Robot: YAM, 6 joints.
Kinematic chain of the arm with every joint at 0, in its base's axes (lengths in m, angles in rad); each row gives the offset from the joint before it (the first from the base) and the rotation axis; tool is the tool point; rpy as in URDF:
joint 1: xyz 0 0 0.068 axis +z
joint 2: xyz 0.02 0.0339 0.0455 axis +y
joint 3: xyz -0.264 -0.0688 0 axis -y
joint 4: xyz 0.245 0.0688 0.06 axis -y
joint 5: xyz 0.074 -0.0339 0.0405 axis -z
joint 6: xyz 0.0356 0 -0.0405 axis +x
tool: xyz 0 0 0 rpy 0 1.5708 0
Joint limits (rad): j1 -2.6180..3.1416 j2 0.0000..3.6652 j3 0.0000..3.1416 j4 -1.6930..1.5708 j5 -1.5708..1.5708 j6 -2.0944..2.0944
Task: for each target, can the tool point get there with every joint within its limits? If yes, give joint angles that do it. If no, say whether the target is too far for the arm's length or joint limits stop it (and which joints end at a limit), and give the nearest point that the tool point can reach.
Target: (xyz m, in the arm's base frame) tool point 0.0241 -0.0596 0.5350
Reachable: yes | joints -1.7047 0.8251 1.1627 1.1925 -1.1076 -0.8803
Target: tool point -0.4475 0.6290 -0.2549
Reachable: no: too far | nearest point -0.3374 0.4742 -0.1618 | short by 0.211 m
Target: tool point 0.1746 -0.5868 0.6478
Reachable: no: too far | nearest point 0.1382 -0.4645 0.5327 | short by 0.172 m
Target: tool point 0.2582 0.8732 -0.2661
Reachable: no: too far | nearest point 0.1689 0.5713 -0.1319 | short by 0.342 m
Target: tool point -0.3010 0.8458 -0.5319
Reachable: no: too far | nearest point -0.1785 0.5016 -0.2430 | short by 0.466 m
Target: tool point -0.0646 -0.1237 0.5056
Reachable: yes | joints -2.1437 0.8537 1.0524 0.7305 -0.3664 0.3066
